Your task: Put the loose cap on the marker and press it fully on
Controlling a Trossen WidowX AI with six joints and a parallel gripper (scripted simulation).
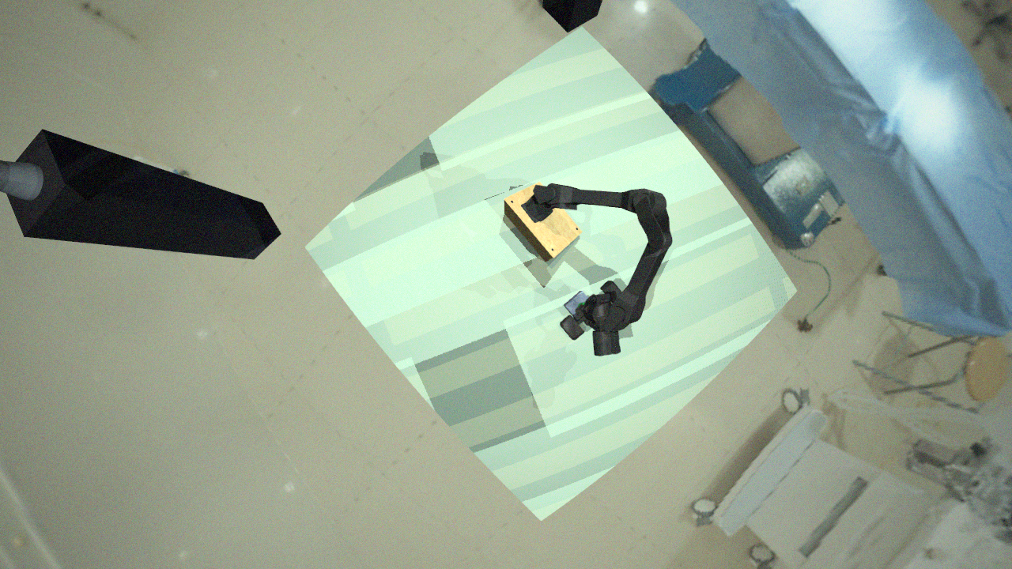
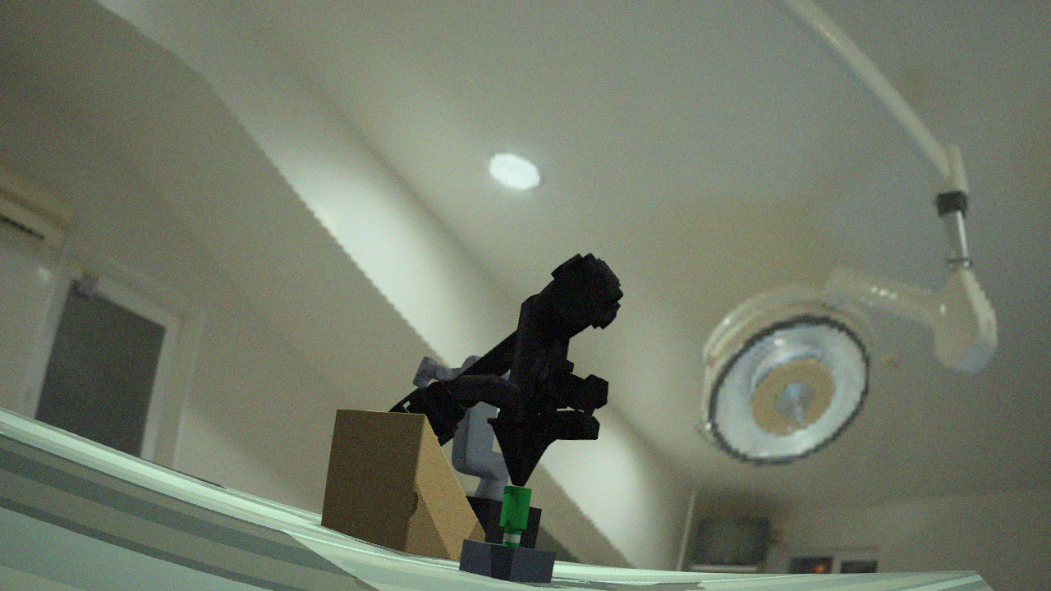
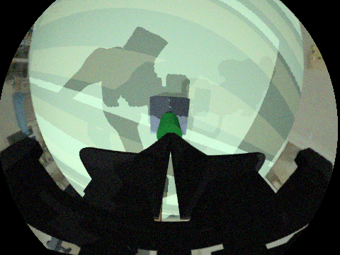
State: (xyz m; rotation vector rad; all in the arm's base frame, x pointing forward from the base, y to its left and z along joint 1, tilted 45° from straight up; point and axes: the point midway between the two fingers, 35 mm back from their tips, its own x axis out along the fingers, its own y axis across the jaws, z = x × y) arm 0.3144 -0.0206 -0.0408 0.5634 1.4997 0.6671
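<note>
Right now the green marker cap is 30 mm below my gripper tip. Also, from my gripper tip: dark holder block: 90 mm below.
</note>
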